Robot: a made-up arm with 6 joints. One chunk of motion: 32 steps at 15 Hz.
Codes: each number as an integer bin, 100 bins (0 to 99) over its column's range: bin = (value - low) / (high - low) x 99, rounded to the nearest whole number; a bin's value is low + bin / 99 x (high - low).
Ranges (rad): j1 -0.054..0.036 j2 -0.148..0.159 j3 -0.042..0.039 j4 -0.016..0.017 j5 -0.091..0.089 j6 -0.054..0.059
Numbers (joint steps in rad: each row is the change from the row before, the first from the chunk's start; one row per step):
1: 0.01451 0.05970 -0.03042 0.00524 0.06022 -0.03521
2: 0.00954 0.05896 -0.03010 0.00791 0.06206 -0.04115
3: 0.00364 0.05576 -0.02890 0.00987 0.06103 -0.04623
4: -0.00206 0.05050 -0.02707 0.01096 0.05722 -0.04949
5: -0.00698 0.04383 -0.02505 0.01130 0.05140 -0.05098
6: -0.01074 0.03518 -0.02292 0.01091 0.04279 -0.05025
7: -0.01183 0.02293 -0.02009 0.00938 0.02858 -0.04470
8: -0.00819 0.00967 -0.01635 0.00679 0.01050 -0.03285
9: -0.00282 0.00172 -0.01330 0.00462 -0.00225 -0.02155
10: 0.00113 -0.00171 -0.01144 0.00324 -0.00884 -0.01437
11: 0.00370 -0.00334 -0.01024 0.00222 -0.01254 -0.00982
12: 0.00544 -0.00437 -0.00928 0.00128 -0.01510 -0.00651
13: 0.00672 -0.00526 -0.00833 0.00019 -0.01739 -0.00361
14: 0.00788 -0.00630 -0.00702 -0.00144 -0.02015 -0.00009
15: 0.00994 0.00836 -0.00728 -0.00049 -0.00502 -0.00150
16: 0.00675 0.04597 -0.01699 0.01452 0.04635 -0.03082
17: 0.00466 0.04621 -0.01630 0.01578 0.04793 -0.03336
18: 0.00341 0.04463 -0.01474 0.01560 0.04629 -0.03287
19: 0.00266 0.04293 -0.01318 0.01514 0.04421 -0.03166
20: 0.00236 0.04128 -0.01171 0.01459 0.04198 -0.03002
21: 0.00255 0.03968 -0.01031 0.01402 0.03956 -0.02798
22: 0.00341 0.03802 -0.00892 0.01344 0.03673 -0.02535
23: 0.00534 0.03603 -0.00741 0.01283 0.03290 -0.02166
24: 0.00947 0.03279 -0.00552 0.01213 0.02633 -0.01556
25: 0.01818 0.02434 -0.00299 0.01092 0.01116 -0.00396
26: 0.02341 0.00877 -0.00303 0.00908 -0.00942 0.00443
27: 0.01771 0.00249 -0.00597 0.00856 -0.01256 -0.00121
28: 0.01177 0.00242 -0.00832 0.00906 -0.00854 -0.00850
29: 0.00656 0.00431 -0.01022 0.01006 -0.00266 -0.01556
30: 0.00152 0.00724 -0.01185 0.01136 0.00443 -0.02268
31: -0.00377 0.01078 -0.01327 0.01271 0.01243 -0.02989
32: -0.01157 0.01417 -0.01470 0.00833 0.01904 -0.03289
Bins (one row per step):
1: 75 67 14 64 83 16
2: 70 67 15 72 84 11
3: 63 66 16 78 84 7
4: 57 64 18 81 82 4
5: 52 62 21 82 78 3
6: 48 59 23 81 74 3
7: 46 55 27 76 66 8
8: 50 51 31 68 56 19
9: 56 48 35 62 49 28
10: 61 47 37 58 45 35
11: 63 47 39 55 43 39
12: 65 46 40 52 42 42
13: 67 46 41 49 40 44
14: 68 46 43 44 39 47
15: 70 50 42 47 47 46
16: 67 63 31 92 76 20
17: 65 63 31 95 76 18
18: 63 62 33 95 76 19
19: 62 62 35 93 74 20
20: 62 61 37 92 73 21
21: 62 61 39 90 72 23
22: 63 60 40 88 70 25
23: 65 59 42 86 68 28
24: 70 58 45 84 65 34
25: 79 56 48 81 56 44
26: 85 51 48 75 45 51
27: 79 49 44 74 43 46
28: 72 49 41 75 45 40
29: 67 49 39 78 49 34
30: 61 50 37 82 52 27
31: 55 51 35 86 57 21
32: 47 52 33 73 61 18

